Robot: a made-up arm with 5 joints.
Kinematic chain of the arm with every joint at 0, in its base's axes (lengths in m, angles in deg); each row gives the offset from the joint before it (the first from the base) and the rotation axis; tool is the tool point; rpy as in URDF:
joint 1: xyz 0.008 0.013 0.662 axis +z
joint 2: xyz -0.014 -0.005 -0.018 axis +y
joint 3: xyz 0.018 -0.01 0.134 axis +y
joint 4: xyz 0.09 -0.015 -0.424 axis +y
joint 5: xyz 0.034 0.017 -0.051 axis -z
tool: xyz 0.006 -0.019 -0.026 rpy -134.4 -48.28 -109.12
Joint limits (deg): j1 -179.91..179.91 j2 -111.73..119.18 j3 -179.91..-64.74 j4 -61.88..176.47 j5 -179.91..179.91
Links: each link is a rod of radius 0.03 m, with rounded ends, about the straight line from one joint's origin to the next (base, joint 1, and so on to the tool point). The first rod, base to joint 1, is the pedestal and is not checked.
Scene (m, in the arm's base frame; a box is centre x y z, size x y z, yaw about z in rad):
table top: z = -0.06
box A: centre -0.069 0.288 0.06 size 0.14 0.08 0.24 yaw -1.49
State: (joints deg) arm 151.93 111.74 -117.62 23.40 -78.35
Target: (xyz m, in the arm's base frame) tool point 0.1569 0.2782 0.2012
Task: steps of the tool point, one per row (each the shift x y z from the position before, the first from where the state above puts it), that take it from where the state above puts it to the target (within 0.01 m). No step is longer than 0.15 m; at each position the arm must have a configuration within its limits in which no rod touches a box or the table.
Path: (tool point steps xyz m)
1: -0.0185 0.1001 0.0500
2: 0.0239 0.1061 0.0604
3: 0.0657 0.0949 0.0690
4: 0.1006 0.0687 0.0758
5: 0.0984 -0.0595 -0.0544
6: 0.0705 -0.0834 -0.0435
7: 0.0369 -0.0960 -0.0316

